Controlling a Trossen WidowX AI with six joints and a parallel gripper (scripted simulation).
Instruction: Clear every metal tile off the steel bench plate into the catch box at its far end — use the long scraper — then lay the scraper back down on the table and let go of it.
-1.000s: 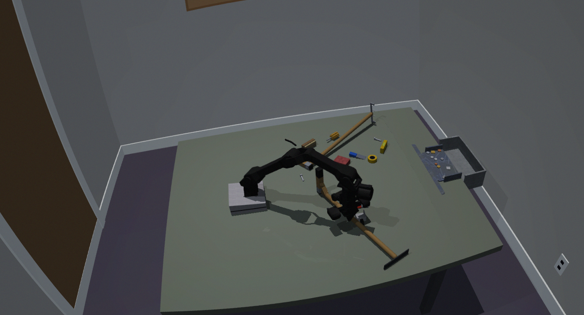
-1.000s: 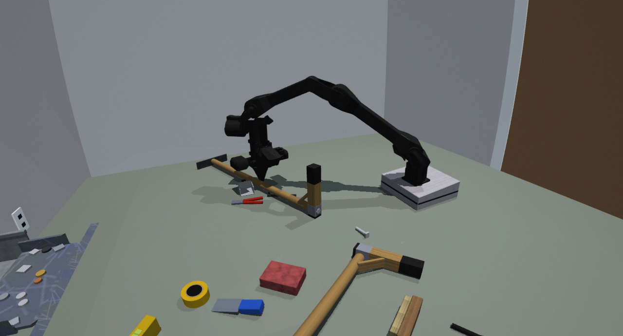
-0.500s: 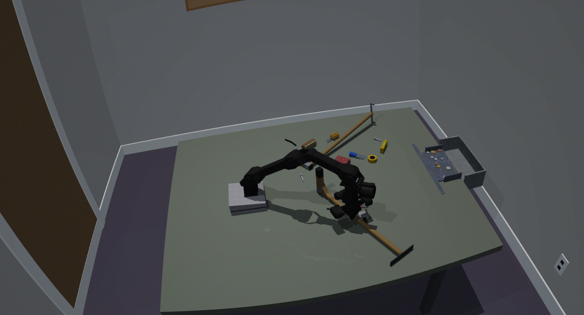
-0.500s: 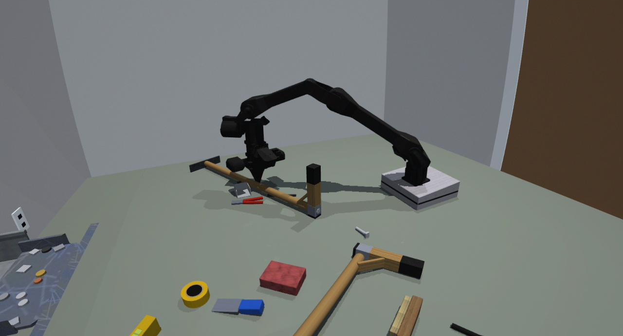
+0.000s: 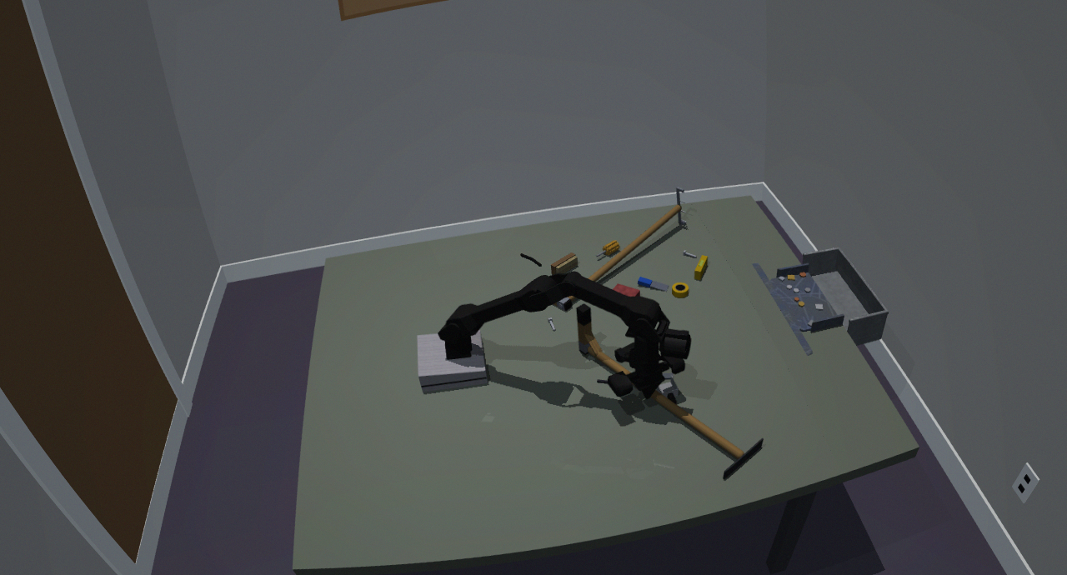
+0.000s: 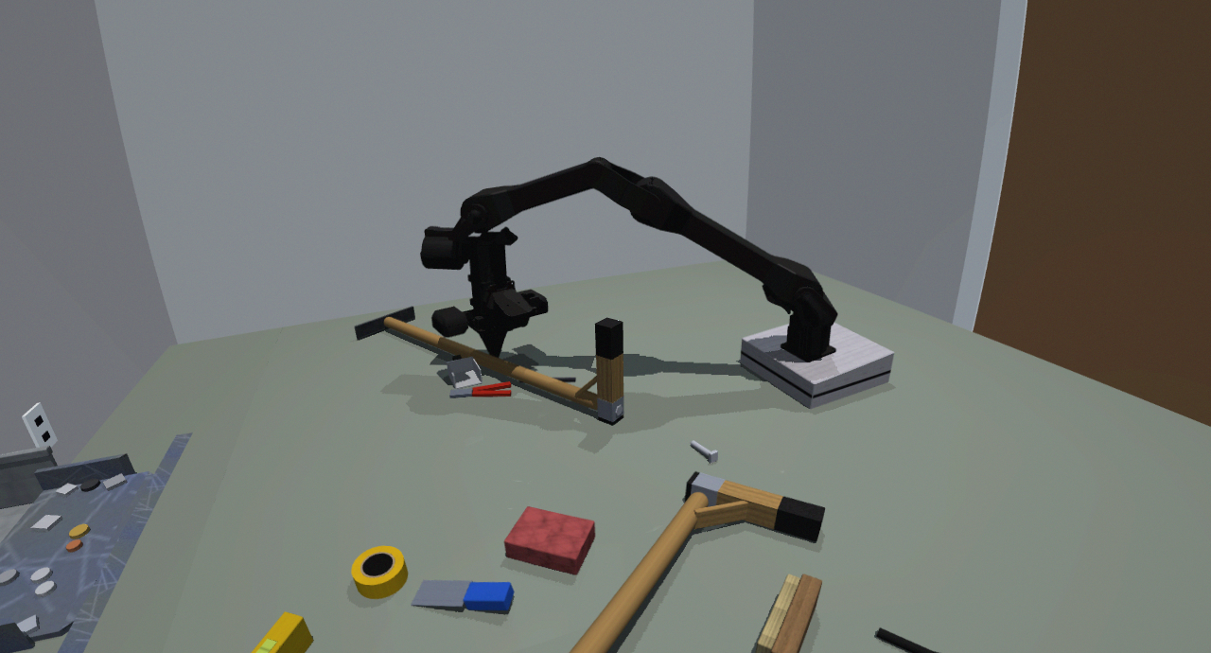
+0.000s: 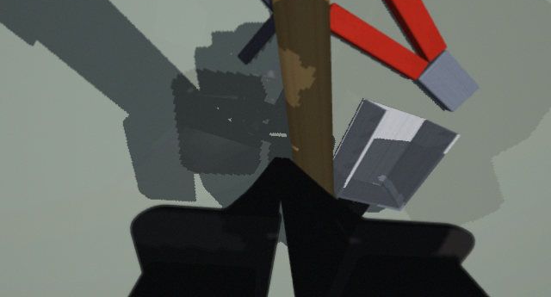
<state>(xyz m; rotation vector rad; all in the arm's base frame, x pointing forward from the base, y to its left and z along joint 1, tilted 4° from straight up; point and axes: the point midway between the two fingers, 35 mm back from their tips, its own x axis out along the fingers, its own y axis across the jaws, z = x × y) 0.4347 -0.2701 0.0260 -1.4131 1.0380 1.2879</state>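
The long scraper is 3 cm ahead of my gripper tip, 1 cm to the right of it and 5 cm above it. From my gripper tip the other things lie so: hex key (5 cm behind, 7 cm to the left, 1 cm below); then metal bracket (6 cm ahead, 1 cm below); then red block (5 cm ahead, 43 cm to the left).
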